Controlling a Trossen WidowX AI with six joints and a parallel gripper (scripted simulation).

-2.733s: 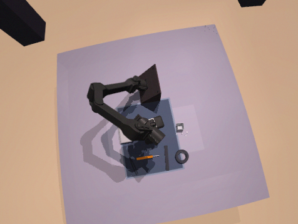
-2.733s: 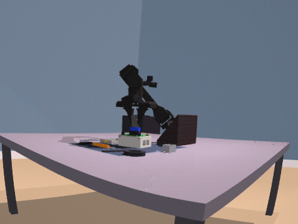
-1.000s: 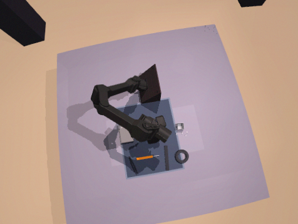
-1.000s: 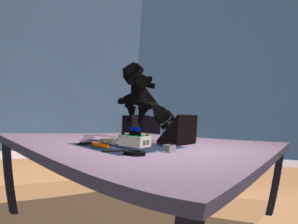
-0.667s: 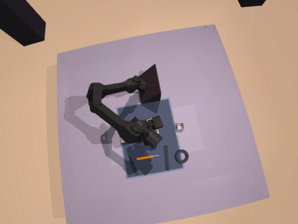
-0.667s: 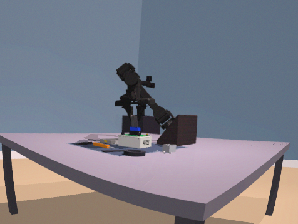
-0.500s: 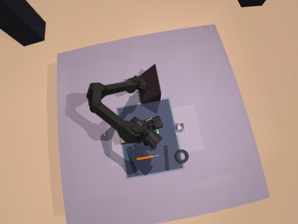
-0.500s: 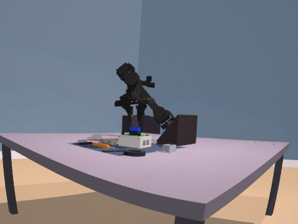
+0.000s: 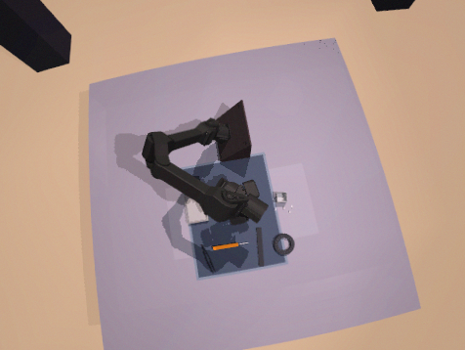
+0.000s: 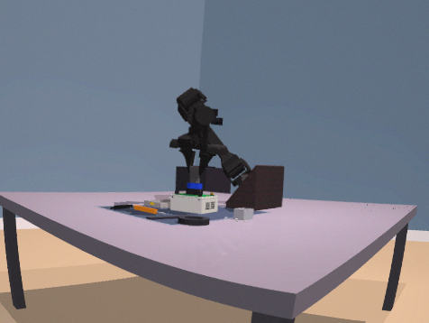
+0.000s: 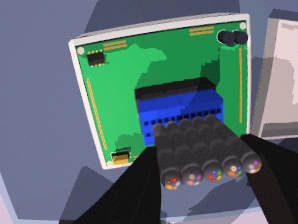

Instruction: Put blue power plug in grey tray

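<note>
The blue power plug is 3 cm below my gripper tip. Also, from my gripper tip: black bar: 20 cm ahead, 9 cm to the left, 12 cm below; grey tray: 14 cm to the right, 12 cm below; dark blue mat: 5 cm ahead, 12 cm below.
</note>
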